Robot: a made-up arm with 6 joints.
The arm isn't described. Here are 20 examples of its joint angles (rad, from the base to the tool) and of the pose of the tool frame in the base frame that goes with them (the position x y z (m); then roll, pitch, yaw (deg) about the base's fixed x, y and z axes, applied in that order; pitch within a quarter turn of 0, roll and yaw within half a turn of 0).
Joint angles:
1: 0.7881 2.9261 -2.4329 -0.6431 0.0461 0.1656
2: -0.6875 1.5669 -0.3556 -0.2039 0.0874 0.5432
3: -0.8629 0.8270 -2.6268 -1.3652 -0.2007 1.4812
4: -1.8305 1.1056 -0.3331 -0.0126 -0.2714 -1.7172
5: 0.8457 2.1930 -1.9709 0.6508 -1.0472 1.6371
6: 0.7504 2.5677 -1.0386 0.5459 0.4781 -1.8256
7: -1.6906 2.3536 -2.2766 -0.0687 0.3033 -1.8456
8: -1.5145 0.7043 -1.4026 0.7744 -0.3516 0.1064
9: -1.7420 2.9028 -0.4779 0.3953 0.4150 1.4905
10: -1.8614 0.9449 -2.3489 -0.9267 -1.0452 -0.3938
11: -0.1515 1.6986 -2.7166 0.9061 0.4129 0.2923
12: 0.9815 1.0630 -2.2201 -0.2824 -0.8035 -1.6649
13: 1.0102 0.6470 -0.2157 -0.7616 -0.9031 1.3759
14: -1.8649 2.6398 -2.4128 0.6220 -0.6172 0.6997
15: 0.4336 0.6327 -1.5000 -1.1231 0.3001 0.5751
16: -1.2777 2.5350 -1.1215 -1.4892 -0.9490 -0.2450
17: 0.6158 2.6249 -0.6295 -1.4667 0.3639 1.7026
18: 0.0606 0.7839 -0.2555 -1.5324 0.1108 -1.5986
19: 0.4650 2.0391 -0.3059 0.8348 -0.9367 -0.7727
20: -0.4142 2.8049 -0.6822 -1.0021 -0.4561 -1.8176
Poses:
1: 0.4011 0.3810 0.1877 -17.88 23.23 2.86
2: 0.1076 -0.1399 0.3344 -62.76 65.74 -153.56
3: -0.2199 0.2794 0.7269 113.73 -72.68 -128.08
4: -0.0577 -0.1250 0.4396 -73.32 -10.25 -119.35
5: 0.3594 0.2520 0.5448 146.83 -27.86 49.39
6: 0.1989 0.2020 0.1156 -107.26 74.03 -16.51
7: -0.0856 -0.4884 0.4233 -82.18 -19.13 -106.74
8: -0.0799 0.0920 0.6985 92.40 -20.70 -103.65
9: -0.0413 -0.1230 0.0869 -54.82 -3.55 44.85
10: 0.1651 0.2476 0.7323 163.65 -34.51 62.60
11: 0.1801 -0.0240 0.7489 77.01 -8.49 11.99
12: -0.1333 -0.1640 0.7991 103.92 -28.76 -123.16
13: -0.0548 0.0323 0.5200 63.32 15.58 79.94
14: -0.2420 -0.4975 0.3849 104.82 13.90 -114.76
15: -0.1320 -0.1034 0.6915 36.26 -25.14 -36.01
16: 0.2245 -0.3419 0.1714 -25.69 27.60 -39.99
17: 0.2283 0.1068 0.0873 -96.45 23.53 -98.45
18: 0.0256 -0.0057 0.4270 -146.86 3.56 27.41
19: 0.2724 0.0111 0.2662 -41.72 22.70 -62.67
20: 0.2507 -0.0627 0.0126 -60.42 44.60 36.42
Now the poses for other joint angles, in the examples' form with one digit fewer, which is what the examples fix.
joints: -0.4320 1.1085 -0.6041 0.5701 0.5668 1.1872
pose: 0.058 -0.030 0.417 -167.3 53.0 61.5
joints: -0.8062 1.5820 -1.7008 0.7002 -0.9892 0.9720
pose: 0.065 -0.239 0.702 128.3 -26.2 -60.7
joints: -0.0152 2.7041 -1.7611 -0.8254 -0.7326 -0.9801
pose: 0.528 0.052 0.213 -58.8 -14.4 7.6
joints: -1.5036 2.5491 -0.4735 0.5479 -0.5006 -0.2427
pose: -0.058 -0.265 0.094 -80.3 43.0 147.7
